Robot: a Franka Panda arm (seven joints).
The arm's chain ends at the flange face. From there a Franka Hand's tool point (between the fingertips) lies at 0.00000 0.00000 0.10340 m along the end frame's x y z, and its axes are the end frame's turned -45 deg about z.
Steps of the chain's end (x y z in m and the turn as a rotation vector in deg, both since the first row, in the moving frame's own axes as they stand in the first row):
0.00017, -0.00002, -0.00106, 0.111, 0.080, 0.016
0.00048, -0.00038, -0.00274, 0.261, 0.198, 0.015
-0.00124, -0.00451, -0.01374, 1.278, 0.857, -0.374
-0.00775, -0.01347, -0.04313, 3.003, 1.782, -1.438
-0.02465, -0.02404, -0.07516, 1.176, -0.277, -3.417
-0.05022, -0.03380, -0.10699, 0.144, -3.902, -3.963
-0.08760, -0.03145, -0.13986, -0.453, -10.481, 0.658
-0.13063, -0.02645, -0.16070, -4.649, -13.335, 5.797
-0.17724, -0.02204, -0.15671, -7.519, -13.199, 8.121
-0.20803, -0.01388, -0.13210, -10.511, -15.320, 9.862
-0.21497, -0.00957, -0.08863, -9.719, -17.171, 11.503
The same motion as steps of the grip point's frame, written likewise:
0.00038, 0.00007, -0.00106, 0.022, 0.135, 0.016
0.00119, -0.00001, -0.00274, 0.045, 0.325, 0.015
0.00503, -0.00461, -0.01378, 0.298, 1.510, -0.374
0.01013, -0.01664, -0.04332, 0.863, 3.384, -1.438
0.00066, -0.03632, -0.07518, 1.027, 0.636, -3.417
-0.01658, -0.06440, -0.10723, 2.861, -2.657, -3.963
-0.05351, -0.09699, -0.14159, 7.091, -7.732, 0.658
-0.09579, -0.12318, -0.16382, 6.142, -12.717, 5.797
-0.13527, -0.14991, -0.16032, 4.016, -14.650, 8.121
-0.16899, -0.16572, -0.13748, 3.400, -18.265, 9.862
-0.17771, -0.17143, -0.09468, 5.269, -19.014, 11.503

